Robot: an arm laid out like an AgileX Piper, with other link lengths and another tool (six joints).
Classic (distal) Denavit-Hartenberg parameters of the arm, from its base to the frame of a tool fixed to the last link. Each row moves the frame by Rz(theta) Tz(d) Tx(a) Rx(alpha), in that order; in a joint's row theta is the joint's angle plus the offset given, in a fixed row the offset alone. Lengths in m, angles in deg.
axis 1: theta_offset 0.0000, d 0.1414, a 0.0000, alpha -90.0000
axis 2: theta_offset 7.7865, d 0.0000, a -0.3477, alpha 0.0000
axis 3: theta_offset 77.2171, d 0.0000, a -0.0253, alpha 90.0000
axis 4: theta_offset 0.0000, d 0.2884, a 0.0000, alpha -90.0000
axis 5: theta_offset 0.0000, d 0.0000, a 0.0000, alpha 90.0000
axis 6: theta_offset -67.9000, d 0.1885, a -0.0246, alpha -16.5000
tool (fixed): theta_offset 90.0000, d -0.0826, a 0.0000, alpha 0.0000
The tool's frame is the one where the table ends.
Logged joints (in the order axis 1, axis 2, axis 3, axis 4, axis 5, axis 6), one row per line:
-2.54 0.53 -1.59 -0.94 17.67 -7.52
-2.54 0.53 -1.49 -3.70 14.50 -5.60
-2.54 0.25 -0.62 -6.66 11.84 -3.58
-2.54 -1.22 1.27 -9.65 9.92 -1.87
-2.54 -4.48 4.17 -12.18 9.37 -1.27
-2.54 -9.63 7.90 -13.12 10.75 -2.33
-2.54 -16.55 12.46 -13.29 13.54 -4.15
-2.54 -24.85 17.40 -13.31 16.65 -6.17
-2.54 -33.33 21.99 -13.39 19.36 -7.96
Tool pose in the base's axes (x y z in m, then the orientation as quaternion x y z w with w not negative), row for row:
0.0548 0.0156 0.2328 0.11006 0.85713 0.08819 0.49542
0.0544 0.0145 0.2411 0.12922 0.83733 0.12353 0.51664
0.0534 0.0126 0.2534 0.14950 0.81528 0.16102 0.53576
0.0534 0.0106 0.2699 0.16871 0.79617 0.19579 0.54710
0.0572 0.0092 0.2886 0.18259 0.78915 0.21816 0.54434
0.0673 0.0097 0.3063 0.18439 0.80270 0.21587 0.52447
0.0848 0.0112 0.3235 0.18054 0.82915 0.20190 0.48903
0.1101 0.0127 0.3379 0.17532 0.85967 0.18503 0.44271
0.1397 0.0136 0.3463 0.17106 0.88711 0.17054 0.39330
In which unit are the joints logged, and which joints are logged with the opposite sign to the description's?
The joints are logged in degrees. Opposite sign: axis 2, axis 3, axis 4.
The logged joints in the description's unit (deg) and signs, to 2 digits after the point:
-2.54 -0.53 1.59 0.94 17.67 -7.52
-2.54 -0.53 1.49 3.70 14.50 -5.60
-2.54 -0.25 0.62 6.66 11.84 -3.58
-2.54 1.22 -1.27 9.65 9.92 -1.87
-2.54 4.48 -4.17 12.18 9.37 -1.27
-2.54 9.63 -7.90 13.12 10.75 -2.33
-2.54 16.55 -12.46 13.29 13.54 -4.15
-2.54 24.85 -17.40 13.31 16.65 -6.17
-2.54 33.33 -21.99 13.39 19.36 -7.96

